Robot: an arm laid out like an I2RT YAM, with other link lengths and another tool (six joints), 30 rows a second.
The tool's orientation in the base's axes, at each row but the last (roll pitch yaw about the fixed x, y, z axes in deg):
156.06 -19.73 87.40
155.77 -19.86 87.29
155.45 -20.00 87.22
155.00 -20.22 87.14
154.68 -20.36 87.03
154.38 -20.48 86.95
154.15 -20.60 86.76
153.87 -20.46 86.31
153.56 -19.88 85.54
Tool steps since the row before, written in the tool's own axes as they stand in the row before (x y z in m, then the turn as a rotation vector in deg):
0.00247 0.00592 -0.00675 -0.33 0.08 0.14
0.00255 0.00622 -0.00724 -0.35 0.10 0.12
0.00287 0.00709 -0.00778 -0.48 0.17 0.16
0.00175 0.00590 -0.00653 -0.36 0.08 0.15
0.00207 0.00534 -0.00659 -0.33 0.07 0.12
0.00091 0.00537 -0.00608 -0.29 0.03 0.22
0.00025 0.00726 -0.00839 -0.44 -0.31 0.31
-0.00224 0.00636 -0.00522 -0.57 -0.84 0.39
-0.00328 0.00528 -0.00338 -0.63 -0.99 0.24
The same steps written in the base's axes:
0.00264 -0.00069 0.00890 0.12 -0.28 -0.20
0.00266 -0.00084 0.00948 0.13 -0.31 -0.18
0.00318 -0.00089 0.01040 0.20 -0.44 -0.23
0.00252 -0.00139 0.00850 0.12 -0.31 -0.22
0.00196 -0.00103 0.00845 0.10 -0.29 -0.19
0.00211 -0.00199 0.00763 0.11 -0.21 -0.28
0.00267 -0.00369 0.01012 -0.16 -0.26 -0.54
0.00310 -0.00493 0.00623 -0.60 -0.24 -0.87
0.00283 -0.00515 0.00394 -0.81 -0.31 -0.83

